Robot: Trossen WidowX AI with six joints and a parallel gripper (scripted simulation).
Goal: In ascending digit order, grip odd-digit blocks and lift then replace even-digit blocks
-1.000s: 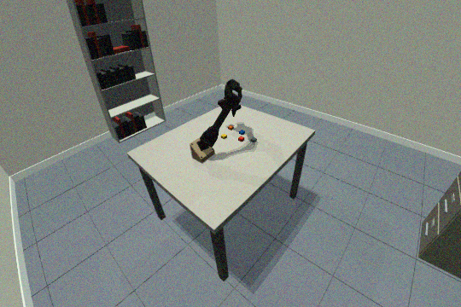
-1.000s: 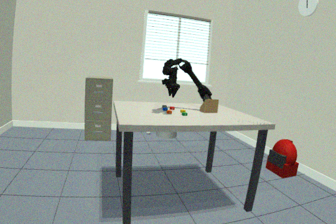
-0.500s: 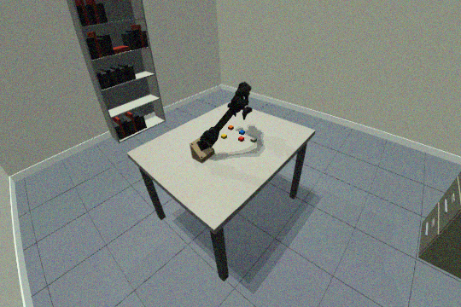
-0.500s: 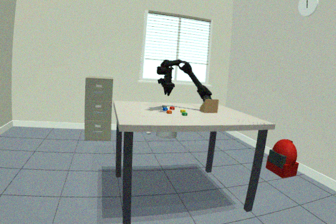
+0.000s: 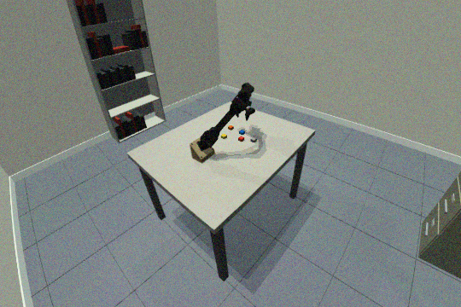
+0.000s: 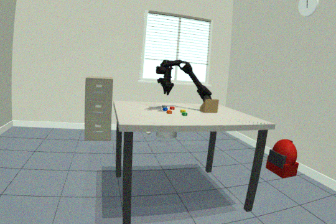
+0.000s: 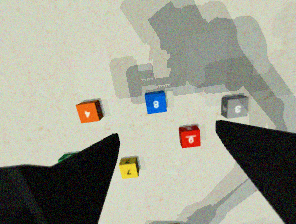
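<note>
My gripper tip is now 110 mm past the green block, 180 mm to the right of it and 110 mm above it. Round my gripper tip: red block: 70 mm behind, 50 mm to the right, 110 mm below; then blue block: 110 mm below; then orange block: 10 mm behind, 120 mm to the left, 110 mm below.
</note>
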